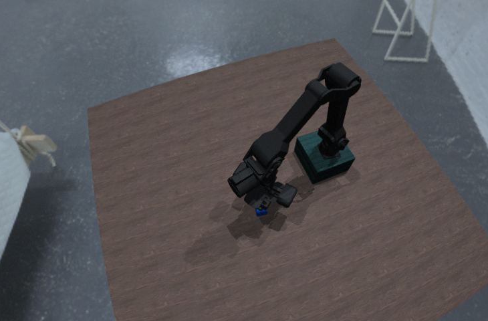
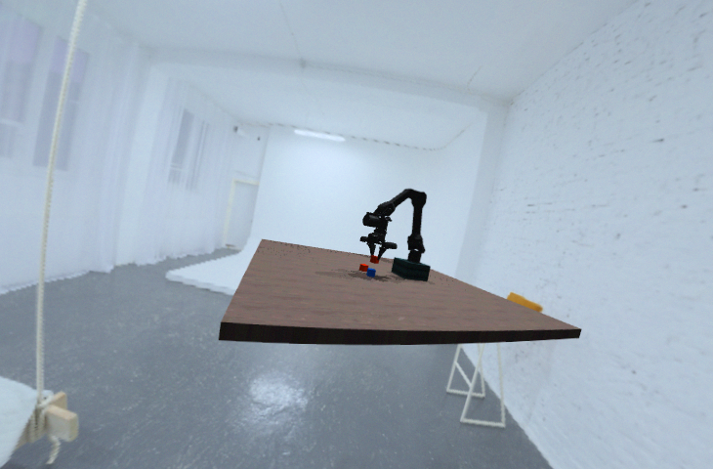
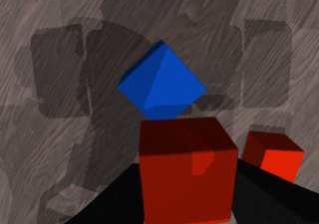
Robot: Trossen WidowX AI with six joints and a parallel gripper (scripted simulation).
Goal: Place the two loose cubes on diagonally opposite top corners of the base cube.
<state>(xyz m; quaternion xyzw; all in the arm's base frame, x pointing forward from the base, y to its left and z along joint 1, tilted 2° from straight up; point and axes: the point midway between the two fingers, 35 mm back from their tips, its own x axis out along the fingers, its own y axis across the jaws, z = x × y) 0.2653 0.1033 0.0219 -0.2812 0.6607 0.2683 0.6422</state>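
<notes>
My gripper tip is now 7 cm above the blue base cube, 2 cm to the right of it and 1 cm short of it.
</notes>
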